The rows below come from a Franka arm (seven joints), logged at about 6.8 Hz.
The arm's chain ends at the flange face. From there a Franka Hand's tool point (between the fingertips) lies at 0.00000 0.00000 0.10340 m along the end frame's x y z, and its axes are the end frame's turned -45 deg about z.
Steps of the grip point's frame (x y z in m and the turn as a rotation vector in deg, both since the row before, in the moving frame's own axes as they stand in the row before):
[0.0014 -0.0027 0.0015 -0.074 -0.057 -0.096]
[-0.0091 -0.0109 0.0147 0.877 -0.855 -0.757]
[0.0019 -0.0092 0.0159 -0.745 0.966 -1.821]
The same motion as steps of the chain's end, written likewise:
[-0.0009 -0.0031 0.0015 -0.093 0.012 -0.096]
[-0.0119 -0.0013 0.0147 0.016 -1.225 -0.757]
[-0.0073 -0.0075 0.0159 0.156 1.210 -1.821]

